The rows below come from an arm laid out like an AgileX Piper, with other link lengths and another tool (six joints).
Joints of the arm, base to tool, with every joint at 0 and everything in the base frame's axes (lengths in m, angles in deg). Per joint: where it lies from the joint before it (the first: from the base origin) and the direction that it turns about. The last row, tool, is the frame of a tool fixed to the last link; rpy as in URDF.
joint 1: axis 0 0 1 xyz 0 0 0.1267
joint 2: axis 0 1 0 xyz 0 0 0
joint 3: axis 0 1 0 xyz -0.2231 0 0.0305
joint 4: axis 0.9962 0 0.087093 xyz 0.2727 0 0.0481
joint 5: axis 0 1 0 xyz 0 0 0
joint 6: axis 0.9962 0 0.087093 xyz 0.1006 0 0.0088
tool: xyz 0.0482 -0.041 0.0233 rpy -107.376 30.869 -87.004
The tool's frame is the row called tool.
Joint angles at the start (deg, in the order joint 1, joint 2, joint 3, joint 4, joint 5, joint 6):
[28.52 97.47 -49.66 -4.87 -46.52 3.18]
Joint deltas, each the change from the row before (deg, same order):
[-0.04 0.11 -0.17 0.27 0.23 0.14]
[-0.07 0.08 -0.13 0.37 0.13 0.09]
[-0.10 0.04 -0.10 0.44 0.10 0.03]
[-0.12 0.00 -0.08 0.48 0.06 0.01]
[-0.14 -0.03 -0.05 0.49 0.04 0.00]
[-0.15 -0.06 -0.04 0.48 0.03 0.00]
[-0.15 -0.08 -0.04 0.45 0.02 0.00]
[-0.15 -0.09 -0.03 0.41 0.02 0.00]
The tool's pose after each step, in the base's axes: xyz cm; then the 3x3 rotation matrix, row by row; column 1 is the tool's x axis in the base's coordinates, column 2 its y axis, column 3 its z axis. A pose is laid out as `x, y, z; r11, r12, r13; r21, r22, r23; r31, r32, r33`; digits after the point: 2 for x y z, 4 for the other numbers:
39.36, 17.69, 20.24; 0.4783, -0.5431, 0.6901; -0.7126, 0.2192, 0.6664; -0.5132, -0.8106, -0.2822
39.46, 17.58, 20.21; 0.4721, -0.5452, 0.6927; -0.7129, 0.2261, 0.6638; -0.5186, -0.8072, -0.2819
39.55, 17.44, 20.20; 0.4653, -0.5465, 0.6964; -0.7136, 0.2340, 0.6604; -0.5238, -0.8041, -0.2811
39.64, 17.27, 20.21; 0.4583, -0.5468, 0.7007; -0.7142, 0.2428, 0.6565; -0.5291, -0.8013, -0.2792
39.72, 17.07, 20.23; 0.4511, -0.5466, 0.7055; -0.7148, 0.2520, 0.6524; -0.5344, -0.7986, -0.2770
39.80, 16.87, 20.27; 0.4442, -0.5459, 0.7104; -0.7153, 0.2614, 0.6481; -0.5395, -0.7960, -0.2744
39.87, 16.67, 20.33; 0.4380, -0.5447, 0.7152; -0.7155, 0.2704, 0.6441; -0.5443, -0.7938, -0.2713
39.93, 16.48, 20.39; 0.4321, -0.5434, 0.7197; -0.7158, 0.2788, 0.6403; -0.5486, -0.7918, -0.2685

